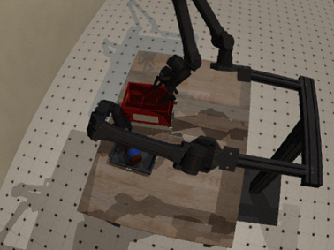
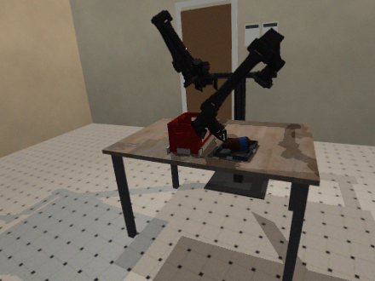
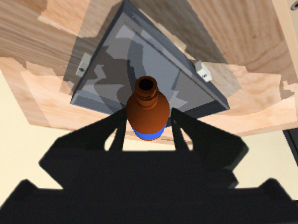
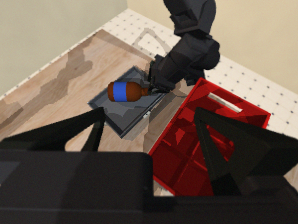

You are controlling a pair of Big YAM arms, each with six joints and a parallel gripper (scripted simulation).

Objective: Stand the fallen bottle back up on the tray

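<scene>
Right now my left hand is 50 mm past the brown bottle, 50 mm to the right of it and 40 mm above it. Also, from my left hand: red crate (60 mm behind, 230 mm to the right); dark tray (60 mm behind, 60 mm to the left, 70 mm below).
</scene>
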